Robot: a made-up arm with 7 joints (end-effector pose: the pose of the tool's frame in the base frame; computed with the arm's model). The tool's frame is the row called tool. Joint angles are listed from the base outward.
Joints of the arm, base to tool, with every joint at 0 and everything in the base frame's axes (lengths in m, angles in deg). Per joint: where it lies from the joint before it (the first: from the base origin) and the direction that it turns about. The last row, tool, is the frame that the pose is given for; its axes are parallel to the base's.
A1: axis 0 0.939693 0.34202 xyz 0 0 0
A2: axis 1 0 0 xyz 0 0 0
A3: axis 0 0 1 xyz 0 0 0
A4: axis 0 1 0 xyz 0.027 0 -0.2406
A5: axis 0 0 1 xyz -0.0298 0 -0.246
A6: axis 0 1 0 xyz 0 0 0
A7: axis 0 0 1 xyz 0 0 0
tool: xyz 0 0 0
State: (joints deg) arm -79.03 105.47 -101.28 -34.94 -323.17 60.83 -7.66
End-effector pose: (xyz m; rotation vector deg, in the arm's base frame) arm 0.1680 0.4407 0.0954 83.73 19.30 17.92
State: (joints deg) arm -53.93 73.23 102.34 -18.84 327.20 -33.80 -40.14
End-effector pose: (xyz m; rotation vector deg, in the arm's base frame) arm 0.1744 0.4571 0.0092 102.54 -84.81 51.04
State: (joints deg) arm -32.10 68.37 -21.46 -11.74 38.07 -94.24 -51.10
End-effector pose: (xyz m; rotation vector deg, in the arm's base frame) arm 0.2168 0.4210 -0.1253 123.84 -101.42 -55.56
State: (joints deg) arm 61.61 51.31 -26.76 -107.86 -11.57 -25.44 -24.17
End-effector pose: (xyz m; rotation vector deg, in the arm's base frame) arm -0.0863 0.1066 -0.3028 -1.51 -58.63 -72.34
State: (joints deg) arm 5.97 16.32 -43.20 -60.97 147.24 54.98 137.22
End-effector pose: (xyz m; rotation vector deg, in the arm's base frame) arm 0.1260 -0.0359 -0.4286 2.79 -113.31 -104.47
